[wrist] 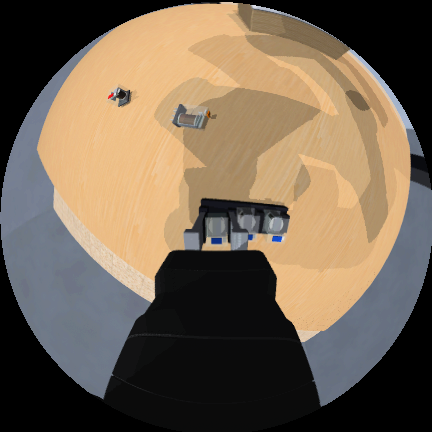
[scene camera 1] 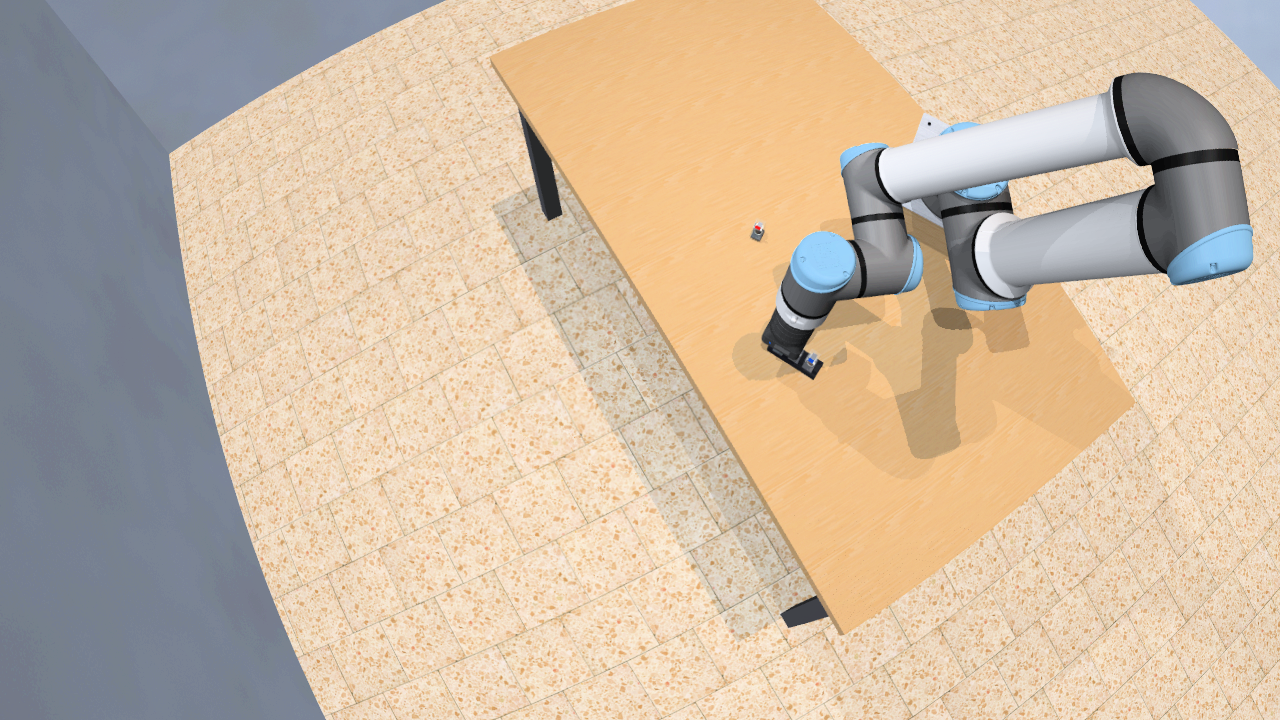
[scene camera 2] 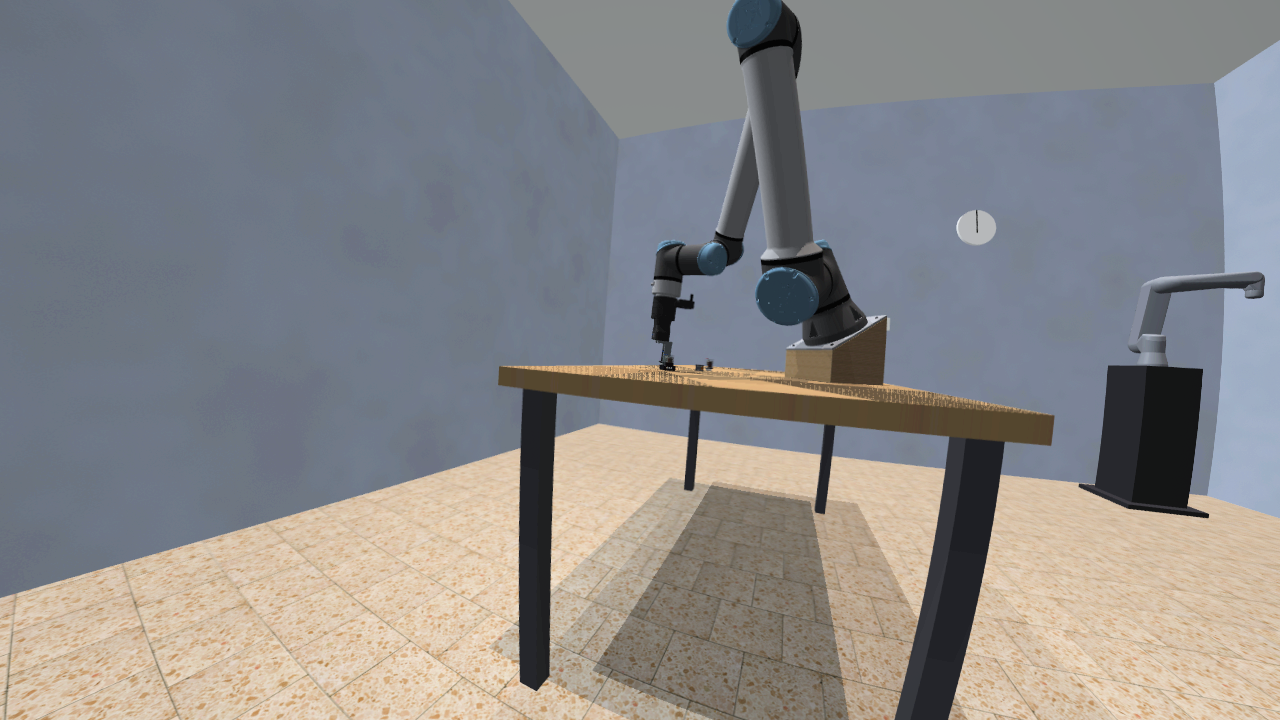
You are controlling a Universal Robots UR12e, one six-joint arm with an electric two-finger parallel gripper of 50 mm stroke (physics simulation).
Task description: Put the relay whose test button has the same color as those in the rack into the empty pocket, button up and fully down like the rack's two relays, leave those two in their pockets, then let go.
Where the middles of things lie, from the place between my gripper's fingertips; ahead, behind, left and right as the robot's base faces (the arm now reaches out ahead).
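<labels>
My hand is 1 cm below the blue-button relay (wrist: 216, 223). There is a black rack (wrist: 207, 204) as well, and I find it 2 cm behind my hand, 3 cm to the left of it and 1 cm below it.
</labels>
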